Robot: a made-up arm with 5 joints. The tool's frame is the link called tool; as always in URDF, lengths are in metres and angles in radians. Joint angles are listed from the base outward.
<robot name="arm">
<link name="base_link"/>
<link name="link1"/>
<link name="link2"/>
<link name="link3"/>
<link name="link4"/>
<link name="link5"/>
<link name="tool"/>
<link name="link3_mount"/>
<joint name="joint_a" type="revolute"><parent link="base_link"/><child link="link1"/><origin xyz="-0.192 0.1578 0.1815" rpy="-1.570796 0 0"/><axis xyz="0 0 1"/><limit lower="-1.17" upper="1.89"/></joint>
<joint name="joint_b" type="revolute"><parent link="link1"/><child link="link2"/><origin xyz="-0.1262 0.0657 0.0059" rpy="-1.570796 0 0"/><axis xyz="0 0 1"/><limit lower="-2.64" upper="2.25"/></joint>
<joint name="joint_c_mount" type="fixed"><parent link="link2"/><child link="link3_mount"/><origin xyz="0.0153 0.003 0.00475"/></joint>
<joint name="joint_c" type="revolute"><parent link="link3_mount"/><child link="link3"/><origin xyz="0.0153 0.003 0.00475" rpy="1.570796 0 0"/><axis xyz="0 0 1"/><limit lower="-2.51" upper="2.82"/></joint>
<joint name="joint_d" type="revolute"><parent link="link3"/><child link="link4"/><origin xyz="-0.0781 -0.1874 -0.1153" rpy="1.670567 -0.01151 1.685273"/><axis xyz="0 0 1"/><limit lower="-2.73" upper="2.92"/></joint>
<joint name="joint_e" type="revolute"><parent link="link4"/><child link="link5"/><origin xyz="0.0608 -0.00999 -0.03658" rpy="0.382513 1.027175 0.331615"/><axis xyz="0 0 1"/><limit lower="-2" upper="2.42"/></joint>
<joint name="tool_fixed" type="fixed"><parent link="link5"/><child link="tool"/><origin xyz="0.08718 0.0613 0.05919" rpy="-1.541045 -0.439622 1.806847"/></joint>
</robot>
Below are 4 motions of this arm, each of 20 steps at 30 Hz.
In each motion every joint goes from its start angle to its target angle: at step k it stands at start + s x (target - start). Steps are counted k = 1, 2, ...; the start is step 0. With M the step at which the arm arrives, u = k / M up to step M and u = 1 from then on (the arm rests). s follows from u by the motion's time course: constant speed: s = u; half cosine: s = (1 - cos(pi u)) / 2; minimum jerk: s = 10 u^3 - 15 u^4 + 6 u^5.
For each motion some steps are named. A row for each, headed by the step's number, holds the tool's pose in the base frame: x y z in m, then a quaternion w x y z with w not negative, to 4 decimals.
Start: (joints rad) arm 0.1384 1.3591 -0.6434 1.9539 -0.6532
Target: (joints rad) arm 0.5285 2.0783 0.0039 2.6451 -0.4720
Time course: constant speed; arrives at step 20
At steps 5, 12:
5: -0.2722 0.4018 0.3130 0.7149 0.3012 -0.4885 0.3994
12: -0.2025 0.3557 0.3990 0.6882 0.2762 -0.5988 0.3027

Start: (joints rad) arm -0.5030 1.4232 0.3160 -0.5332 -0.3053
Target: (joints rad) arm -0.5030 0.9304 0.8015 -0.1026 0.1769
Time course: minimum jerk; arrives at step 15
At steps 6, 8, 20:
6: -0.4574 0.2335 0.0754 0.7181 0.6608 0.1922 -0.1034
8: -0.4392 0.2054 0.0961 0.6905 0.6959 0.1796 -0.0816
20: -0.3944 0.1638 0.1365 0.6233 0.7572 0.1790 -0.0782

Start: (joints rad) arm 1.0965 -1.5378 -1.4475 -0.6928 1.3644
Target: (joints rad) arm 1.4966 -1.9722 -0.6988 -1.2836 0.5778
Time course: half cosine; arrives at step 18
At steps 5, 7, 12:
5: -0.2948 0.1299 0.1233 0.4047 0.8937 0.0606 0.1842
7: -0.2976 0.1359 0.1148 0.4350 0.8558 0.1339 0.2458
12: -0.2980 0.1435 0.0818 0.4517 0.7104 0.2989 0.4494

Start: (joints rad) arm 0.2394 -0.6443 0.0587 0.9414 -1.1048
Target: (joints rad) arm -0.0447 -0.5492 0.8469 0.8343 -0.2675
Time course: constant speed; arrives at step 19
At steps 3, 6, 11, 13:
3: -0.4145 0.0822 0.2568 0.2645 0.3928 0.4917 0.7307
6: -0.4051 0.1005 0.2721 0.2858 0.4466 0.5321 0.6601
11: -0.3823 0.1361 0.2907 0.3256 0.5245 0.5837 0.5274
13: -0.3708 0.1515 0.2951 0.3425 0.5512 0.5985 0.4698

